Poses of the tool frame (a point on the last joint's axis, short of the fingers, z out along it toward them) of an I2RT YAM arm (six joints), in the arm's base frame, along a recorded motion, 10 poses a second.
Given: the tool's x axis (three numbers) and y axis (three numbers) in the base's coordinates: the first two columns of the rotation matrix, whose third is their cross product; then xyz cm.
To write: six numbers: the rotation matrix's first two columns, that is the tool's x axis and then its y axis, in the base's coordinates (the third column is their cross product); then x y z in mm. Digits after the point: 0 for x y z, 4 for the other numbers.
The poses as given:
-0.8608 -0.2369 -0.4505 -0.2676 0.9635 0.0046 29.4 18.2 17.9
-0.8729 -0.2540 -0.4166 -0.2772 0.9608 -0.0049 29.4 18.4 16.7
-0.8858 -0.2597 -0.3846 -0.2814 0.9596 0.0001 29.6 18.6 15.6
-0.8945 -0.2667 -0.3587 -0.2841 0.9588 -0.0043 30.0 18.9 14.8
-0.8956 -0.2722 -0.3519 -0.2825 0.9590 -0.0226 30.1 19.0 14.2
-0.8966 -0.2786 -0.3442 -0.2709 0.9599 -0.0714 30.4 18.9 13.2
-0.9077 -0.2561 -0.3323 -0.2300 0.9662 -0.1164 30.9 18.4 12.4
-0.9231 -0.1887 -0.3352 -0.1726 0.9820 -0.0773 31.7 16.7 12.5
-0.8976 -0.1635 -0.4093 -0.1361 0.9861 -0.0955 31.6 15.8 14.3
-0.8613 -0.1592 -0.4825 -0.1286 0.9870 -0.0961 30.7 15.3 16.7
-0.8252 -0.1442 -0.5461 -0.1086 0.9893 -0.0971 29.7 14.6 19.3
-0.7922 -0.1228 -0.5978 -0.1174 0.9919 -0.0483 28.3 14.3 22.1
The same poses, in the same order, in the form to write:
-0.8608 -0.2369 -0.4505 -0.2676 0.9635 0.0046 294 182 179
-0.8729 -0.2540 -0.4166 -0.2772 0.9608 -0.0049 294 184 167
-0.8858 -0.2597 -0.3846 -0.2814 0.9596 0.0001 296 186 156
-0.8945 -0.2667 -0.3587 -0.2841 0.9588 -0.0043 300 189 148
-0.8956 -0.2722 -0.3519 -0.2825 0.9590 -0.0226 301 190 142
-0.8966 -0.2786 -0.3442 -0.2709 0.9599 -0.0714 304 189 132
-0.9077 -0.2561 -0.3323 -0.2300 0.9662 -0.1164 309 184 124
-0.9231 -0.1887 -0.3352 -0.1726 0.9820 -0.0773 317 167 125
-0.8976 -0.1635 -0.4093 -0.1361 0.9861 -0.0955 316 158 143
-0.8613 -0.1592 -0.4825 -0.1286 0.9870 -0.0961 307 153 167
-0.8252 -0.1442 -0.5461 -0.1086 0.9893 -0.0971 297 146 193
-0.7922 -0.1228 -0.5978 -0.1174 0.9919 -0.0483 283 143 221

